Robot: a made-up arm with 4 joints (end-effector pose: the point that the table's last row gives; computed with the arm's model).
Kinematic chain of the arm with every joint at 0, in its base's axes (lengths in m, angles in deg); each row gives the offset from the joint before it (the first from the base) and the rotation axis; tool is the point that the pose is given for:
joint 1: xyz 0 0 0.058 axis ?
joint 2: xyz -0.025 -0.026 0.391 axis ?
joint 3: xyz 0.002 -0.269 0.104 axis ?
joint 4: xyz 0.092 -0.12 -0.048 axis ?
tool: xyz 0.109 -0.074 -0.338
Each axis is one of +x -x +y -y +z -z.
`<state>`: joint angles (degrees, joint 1 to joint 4).
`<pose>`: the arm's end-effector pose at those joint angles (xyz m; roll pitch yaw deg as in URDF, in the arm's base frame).
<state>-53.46 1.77 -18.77 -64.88</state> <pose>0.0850 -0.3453 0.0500 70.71 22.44 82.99</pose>
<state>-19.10 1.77 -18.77 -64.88</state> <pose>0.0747 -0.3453 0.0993 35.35 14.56 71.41</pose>
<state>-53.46 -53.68 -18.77 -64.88</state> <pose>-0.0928 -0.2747 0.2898 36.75 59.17 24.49</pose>
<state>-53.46 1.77 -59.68 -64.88</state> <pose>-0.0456 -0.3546 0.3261 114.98 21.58 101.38</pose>
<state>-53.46 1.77 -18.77 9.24</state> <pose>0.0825 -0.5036 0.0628 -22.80 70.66 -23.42</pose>
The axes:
joint 1: -y
joint 2: +z
joint 3: -y
joint 4: -z

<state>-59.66 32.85 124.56 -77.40</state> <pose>0.9095 -0.1613 0.2240 -66.23 -39.59 102.35</pose>
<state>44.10 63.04 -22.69 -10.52</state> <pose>0.2414 -0.1824 0.3711 -37.99 5.71 63.60</pose>
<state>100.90 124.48 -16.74 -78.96</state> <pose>-0.1047 0.1981 0.2215 137.37 62.37 -60.72</pose>
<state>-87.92 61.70 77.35 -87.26</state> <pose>0.5924 0.2059 -0.3428 13.20 -61.12 88.24</pose>
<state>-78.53 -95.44 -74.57 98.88</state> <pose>0.2885 0.3879 0.5992 -5.76 -81.77 110.00</pose>
